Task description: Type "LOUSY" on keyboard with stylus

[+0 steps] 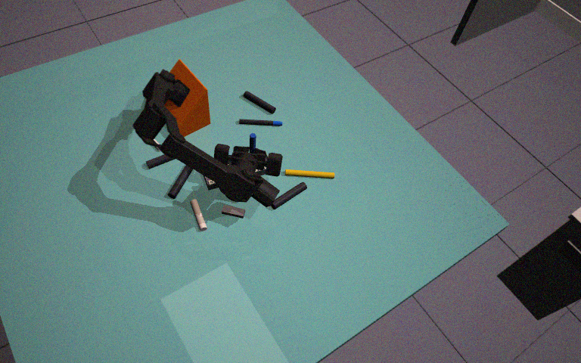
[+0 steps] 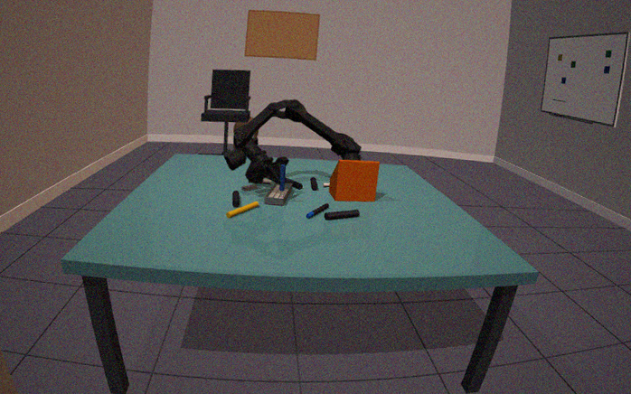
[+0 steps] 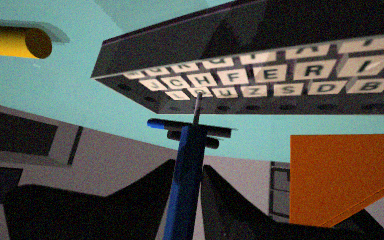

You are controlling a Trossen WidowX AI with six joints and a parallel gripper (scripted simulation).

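Right now my gripper tip is 15 cm to the left of the grey block, 10 cm short of it and 6 cm above it. From my gripper tip the other things lie so: stylus (1 cm below); then blue-tipped pen (14 cm to the left, 8 cm behind, 6 cm below); then yellow cylinder (15 cm ahead, 10 cm to the left, 6 cm below).
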